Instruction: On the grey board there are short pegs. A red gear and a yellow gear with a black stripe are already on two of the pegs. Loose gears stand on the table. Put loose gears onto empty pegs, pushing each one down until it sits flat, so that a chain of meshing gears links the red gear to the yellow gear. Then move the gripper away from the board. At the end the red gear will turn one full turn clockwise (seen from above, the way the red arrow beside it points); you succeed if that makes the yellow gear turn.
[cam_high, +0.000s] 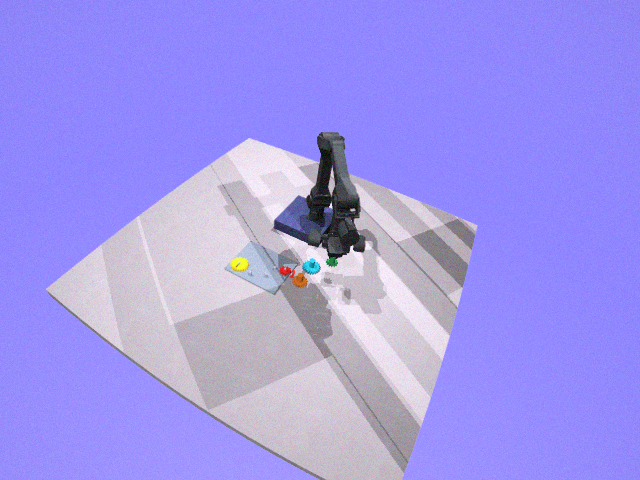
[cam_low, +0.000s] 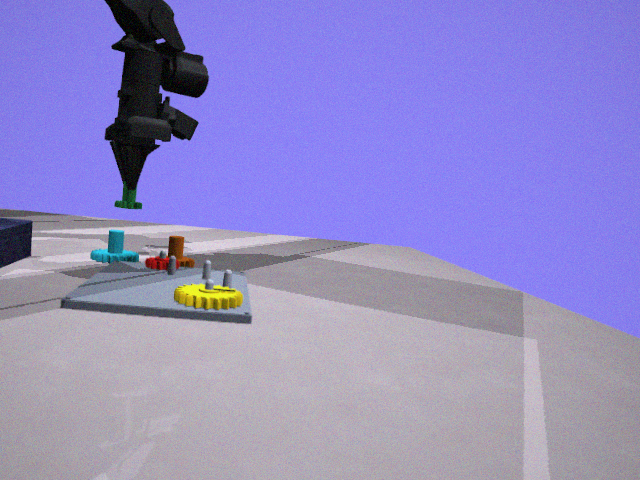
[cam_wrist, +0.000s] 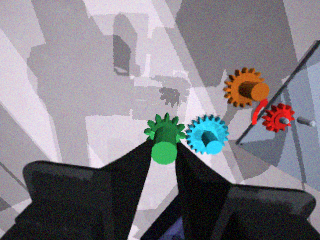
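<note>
Right now the red gear is 60 mm ahead of my gripper tip, 150 mm to the right of it and 80 mm below it. Round my gripper tip: green gear: 10 mm below; teal gear: 10 mm behind, 70 mm to the right, 80 mm below; orange gear: 70 mm ahead, 80 mm to the right, 80 mm below.
</note>
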